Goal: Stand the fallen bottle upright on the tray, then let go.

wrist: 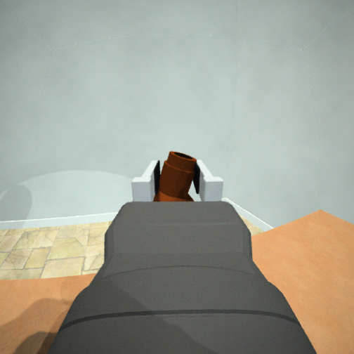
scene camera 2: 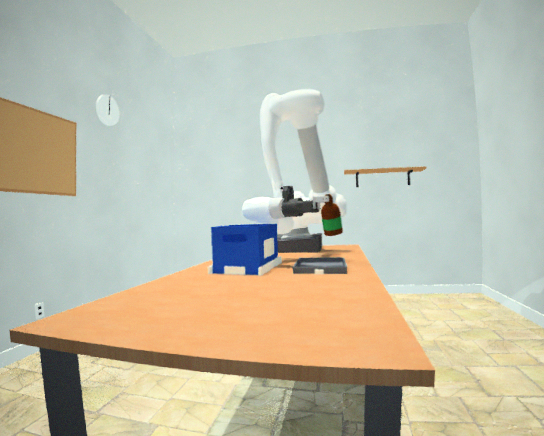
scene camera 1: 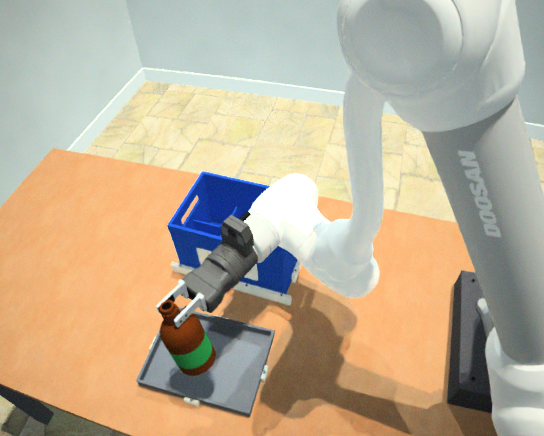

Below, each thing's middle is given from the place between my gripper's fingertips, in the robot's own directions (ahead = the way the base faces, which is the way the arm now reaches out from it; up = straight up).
Scene:
The brown bottle [scene camera 1: 189,345] is 6 cm below my hand and 2 cm behind it.

